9 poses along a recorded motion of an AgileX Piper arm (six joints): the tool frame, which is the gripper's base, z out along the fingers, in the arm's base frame.
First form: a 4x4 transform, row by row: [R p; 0 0 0 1], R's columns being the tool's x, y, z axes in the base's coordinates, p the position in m. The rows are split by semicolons.
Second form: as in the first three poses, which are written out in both.
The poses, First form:
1: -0.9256 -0.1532 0.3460 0.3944; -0.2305 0.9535 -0.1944 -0.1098; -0.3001 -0.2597 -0.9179 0.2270; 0 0 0 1
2: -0.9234 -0.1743 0.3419 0.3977; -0.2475 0.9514 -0.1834 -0.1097; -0.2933 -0.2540 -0.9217 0.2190; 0 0 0 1
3: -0.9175 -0.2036 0.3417 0.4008; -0.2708 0.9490 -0.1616 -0.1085; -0.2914 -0.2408 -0.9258 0.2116; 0 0 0 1
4: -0.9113 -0.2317 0.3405 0.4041; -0.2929 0.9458 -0.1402 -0.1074; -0.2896 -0.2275 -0.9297 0.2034; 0 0 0 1
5: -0.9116 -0.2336 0.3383 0.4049; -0.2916 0.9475 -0.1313 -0.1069; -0.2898 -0.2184 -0.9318 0.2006; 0 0 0 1
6: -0.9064 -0.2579 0.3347 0.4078; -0.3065 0.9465 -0.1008 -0.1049; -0.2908 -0.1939 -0.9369 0.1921; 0 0 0 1
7: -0.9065 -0.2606 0.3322 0.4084; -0.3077 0.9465 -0.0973 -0.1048; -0.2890 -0.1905 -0.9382 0.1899; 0 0 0 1
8: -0.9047 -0.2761 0.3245 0.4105; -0.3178 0.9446 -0.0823 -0.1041; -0.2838 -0.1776 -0.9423 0.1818; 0 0 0 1
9: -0.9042 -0.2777 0.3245 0.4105; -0.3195 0.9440 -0.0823 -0.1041; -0.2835 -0.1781 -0.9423 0.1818; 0 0 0 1
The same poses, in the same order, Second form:
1: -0.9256 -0.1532 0.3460 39.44; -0.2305 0.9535 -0.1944 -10.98; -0.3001 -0.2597 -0.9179 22.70; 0 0 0 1
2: -0.9234 -0.1743 0.3419 39.77; -0.2475 0.9514 -0.1834 -10.97; -0.2933 -0.2540 -0.9217 21.90; 0 0 0 1
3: -0.9175 -0.2036 0.3417 40.08; -0.2708 0.9490 -0.1616 -10.85; -0.2914 -0.2408 -0.9258 21.16; 0 0 0 1
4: -0.9113 -0.2317 0.3405 40.41; -0.2929 0.9458 -0.1402 -10.74; -0.2896 -0.2275 -0.9297 20.34; 0 0 0 1
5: -0.9116 -0.2336 0.3383 40.49; -0.2916 0.9475 -0.1313 -10.69; -0.2898 -0.2184 -0.9318 20.06; 0 0 0 1
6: -0.9064 -0.2579 0.3347 40.78; -0.3065 0.9465 -0.1008 -10.49; -0.2908 -0.1939 -0.9369 19.21; 0 0 0 1
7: -0.9065 -0.2606 0.3322 40.84; -0.3077 0.9465 -0.0973 -10.48; -0.2890 -0.1905 -0.9382 18.99; 0 0 0 1
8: -0.9047 -0.2761 0.3245 41.05; -0.3178 0.9446 -0.0823 -10.41; -0.2838 -0.1776 -0.9423 18.18; 0 0 0 1
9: -0.9042 -0.2777 0.3245 41.05; -0.3195 0.9440 -0.0823 -10.41; -0.2835 -0.1781 -0.9423 18.18; 0 0 0 1
